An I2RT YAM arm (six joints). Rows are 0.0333 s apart.
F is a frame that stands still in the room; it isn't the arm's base.
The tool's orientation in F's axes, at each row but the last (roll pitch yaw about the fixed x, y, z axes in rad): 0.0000 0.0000 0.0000; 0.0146 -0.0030 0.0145; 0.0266 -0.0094 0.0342; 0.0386 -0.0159 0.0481; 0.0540 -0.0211 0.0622
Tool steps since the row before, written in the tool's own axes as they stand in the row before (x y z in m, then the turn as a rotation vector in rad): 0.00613 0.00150 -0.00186 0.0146 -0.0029 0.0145; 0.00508 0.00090 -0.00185 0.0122 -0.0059 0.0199; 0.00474 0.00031 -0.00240 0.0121 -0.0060 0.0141; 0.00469 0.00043 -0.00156 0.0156 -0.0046 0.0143; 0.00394 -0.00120 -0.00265 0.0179 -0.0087 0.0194
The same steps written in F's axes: 0.00613 0.00150 -0.00186 0.0146 -0.0029 0.0145; 0.00507 0.00100 -0.00182 0.0122 -0.0060 0.0198; 0.00475 0.00054 -0.00235 0.0122 -0.0060 0.0140; 0.00468 0.00072 -0.00147 0.0156 -0.0044 0.0144; 0.00405 -0.00080 -0.00263 0.0181 -0.0086 0.0193
